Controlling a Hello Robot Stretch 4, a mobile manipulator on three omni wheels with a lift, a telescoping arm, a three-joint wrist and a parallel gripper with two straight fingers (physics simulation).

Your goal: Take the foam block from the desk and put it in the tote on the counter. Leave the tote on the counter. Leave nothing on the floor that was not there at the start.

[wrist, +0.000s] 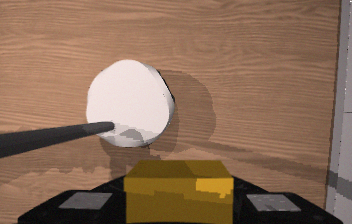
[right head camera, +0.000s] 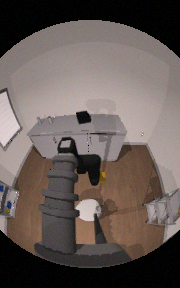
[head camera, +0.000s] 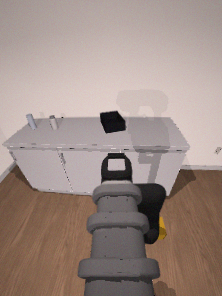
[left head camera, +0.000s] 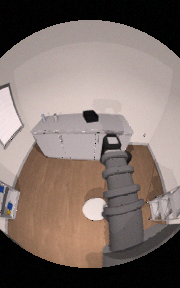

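Where they show: gripper, between the fingertips: (wrist: 179, 187); robot's base, origin of its link: (wrist: 136, 105) (right head camera: 88, 209) (left head camera: 94, 208).
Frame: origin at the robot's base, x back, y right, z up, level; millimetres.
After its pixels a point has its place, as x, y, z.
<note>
The yellow foam block (head camera: 162, 228) @[-258, 147, 1067] (right head camera: 102, 177) @[-258, 141, 1066] (wrist: 178, 197) @[-267, 77, 1066] is held between the two fingers of my gripper (wrist: 179, 187) @[-266, 87, 1022], at the bottom middle of the wrist view. My gripper is shut on it, and the fingers stand on either side of the block. In the head camera view the block shows partly behind the dark wrist, above the floor. The black tote (head camera: 113, 122) @[-1436, -22, 881] (left head camera: 90, 116) @[-1214, -29, 980] (right head camera: 83, 117) @[-1217, -10, 979] stands on the light grey counter (head camera: 85, 137) @[-1130, -287, 883] (left head camera: 70, 125) @[-1124, -346, 883] (right head camera: 57, 127) @[-1137, -451, 883], right of its middle. My gripper is in front of the counter, apart from the tote. The inside of the tote is dark.
Two small cylinders, one bluish (head camera: 31, 121) @[-1353, -932, 982] and one grey (head camera: 53, 122) @[-1311, -653, 972], stand at the counter's left. A shelf unit with blue things is at the far left of the left head camera view. A white cart (right head camera: 148, 206) @[206, 1108, 99] is at the right. My round white base (wrist: 127, 102) @[-2, -8, 187] is on the floor.
</note>
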